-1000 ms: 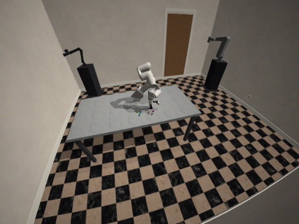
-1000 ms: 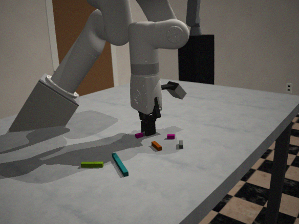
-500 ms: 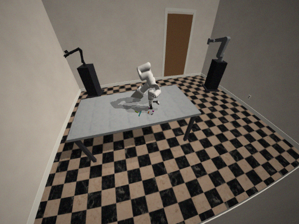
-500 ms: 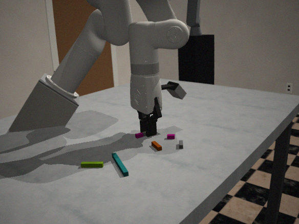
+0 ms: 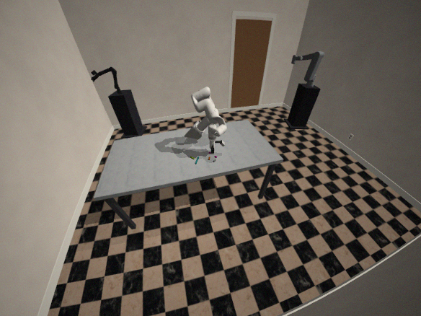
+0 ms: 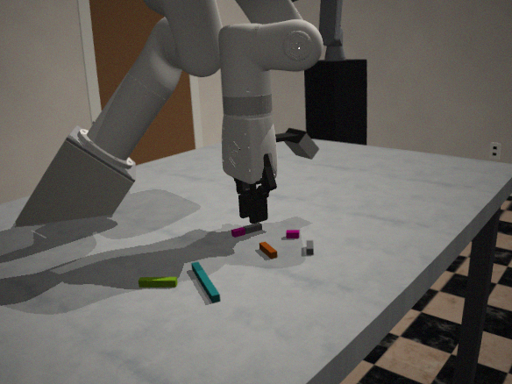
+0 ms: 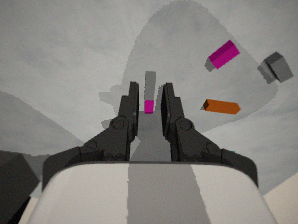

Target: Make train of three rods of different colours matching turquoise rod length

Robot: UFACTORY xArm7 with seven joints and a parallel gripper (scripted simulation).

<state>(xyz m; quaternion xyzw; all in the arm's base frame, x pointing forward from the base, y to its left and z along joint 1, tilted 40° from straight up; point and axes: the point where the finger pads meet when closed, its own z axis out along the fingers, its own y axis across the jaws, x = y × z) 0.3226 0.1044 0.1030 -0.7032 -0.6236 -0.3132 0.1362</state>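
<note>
Right now the lime rod is 200 mm to the right of my hand, 80 mm ahead of it and 40 mm below it. Round my hand: turquoise rod: 150 mm to the right, 110 mm ahead, 40 mm below; then orange rod: 90 mm ahead, 40 mm below, 30 mm to the right.
</note>
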